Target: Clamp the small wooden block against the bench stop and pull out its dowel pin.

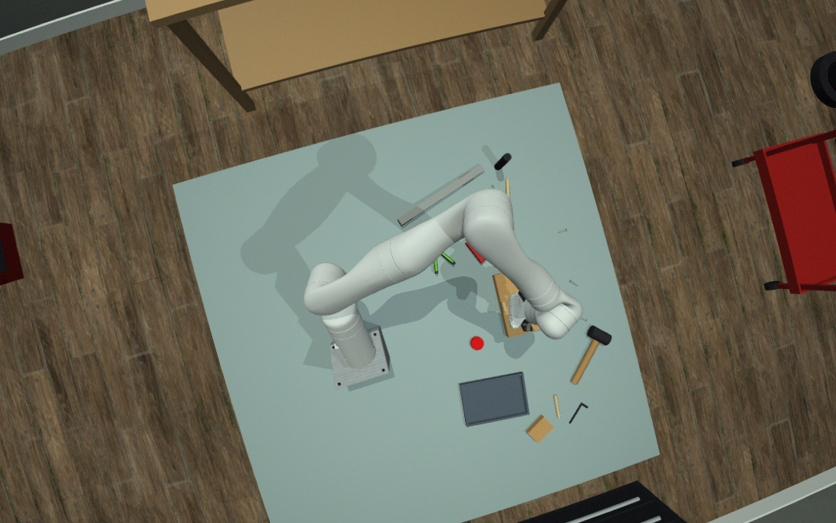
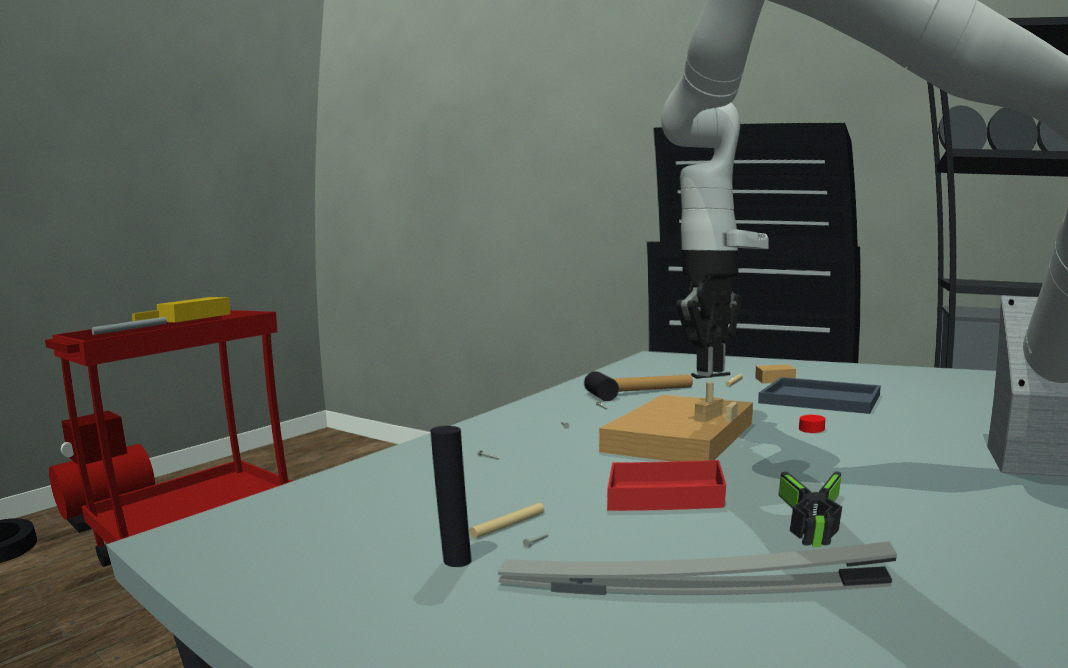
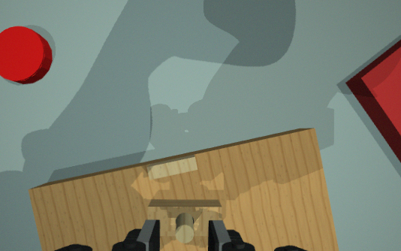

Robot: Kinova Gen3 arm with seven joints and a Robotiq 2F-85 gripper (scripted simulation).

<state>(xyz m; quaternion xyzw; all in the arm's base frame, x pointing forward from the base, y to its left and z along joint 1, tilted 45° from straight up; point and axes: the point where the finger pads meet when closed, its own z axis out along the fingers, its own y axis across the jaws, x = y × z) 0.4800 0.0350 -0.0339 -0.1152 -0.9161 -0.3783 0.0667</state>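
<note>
Right now the dowel pin is 50 mm below my hand. The rest, counted from my hand: red puck 140 mm behind, 90 mm to the right, 100 mm below; then small wooden block 70 mm below; then wooden bench board 40 mm ahead, 90 mm below.
</note>
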